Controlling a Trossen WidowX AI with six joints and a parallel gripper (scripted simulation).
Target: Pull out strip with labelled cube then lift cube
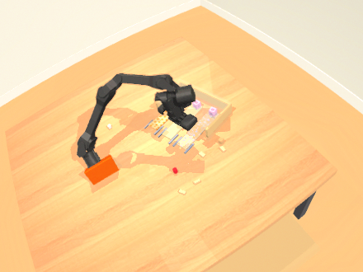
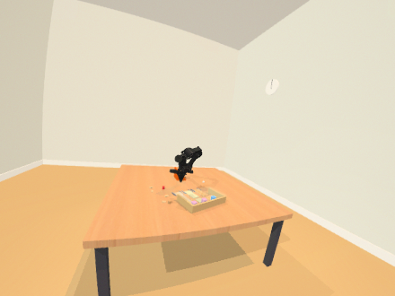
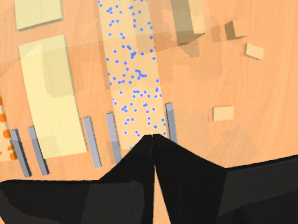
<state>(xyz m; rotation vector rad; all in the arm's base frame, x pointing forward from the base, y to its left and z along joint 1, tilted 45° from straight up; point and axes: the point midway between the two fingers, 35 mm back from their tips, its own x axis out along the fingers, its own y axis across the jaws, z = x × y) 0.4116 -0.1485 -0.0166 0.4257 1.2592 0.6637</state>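
Now: gripper tip 120 mm past the red piece, 110 mm to the left of it and 100 mm above it. The rest, counted from my gripper tip: blue-dotted strip 100 mm below, 80 mm ahead, 30 mm to the left; plain yellow strip 100 mm to the left, 100 mm below; orange-dotted strip 190 mm to the left, 100 mm below, 20 mm behind.
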